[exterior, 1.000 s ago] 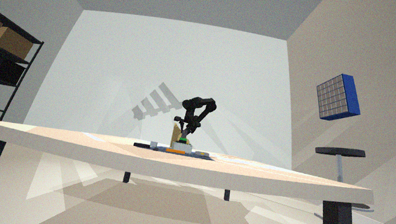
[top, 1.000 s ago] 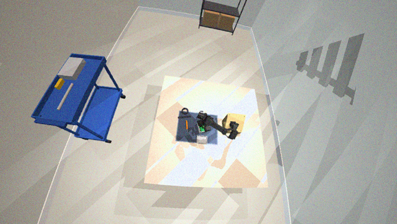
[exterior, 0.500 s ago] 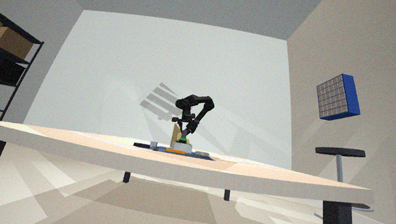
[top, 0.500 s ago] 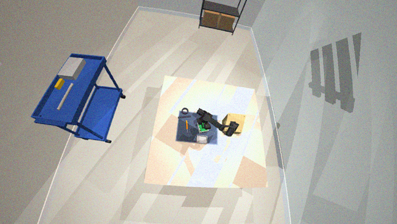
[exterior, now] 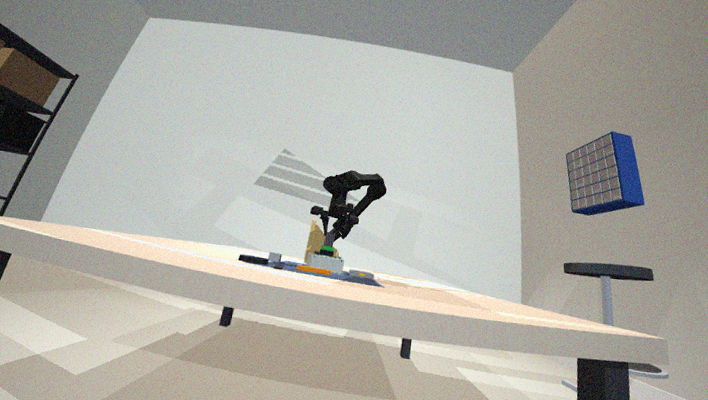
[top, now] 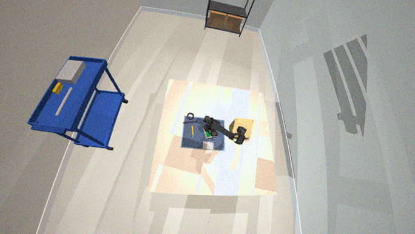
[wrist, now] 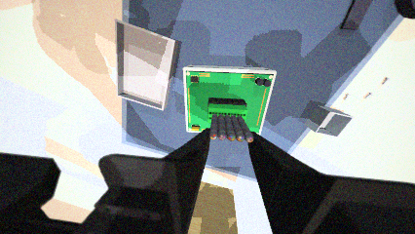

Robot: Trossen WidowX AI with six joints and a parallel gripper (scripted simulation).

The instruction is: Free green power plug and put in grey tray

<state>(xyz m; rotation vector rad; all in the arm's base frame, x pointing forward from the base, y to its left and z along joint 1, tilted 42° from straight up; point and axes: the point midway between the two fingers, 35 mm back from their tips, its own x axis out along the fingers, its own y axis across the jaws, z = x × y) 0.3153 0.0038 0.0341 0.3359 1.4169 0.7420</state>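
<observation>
Now: the green power plug 4 cm below my gripper tip. From my gripper tip the other things lie so: blue mat 12 cm below, 5 cm ahead; dark bar 21 cm ahead, 12 cm below, 11 cm to the right.
</observation>
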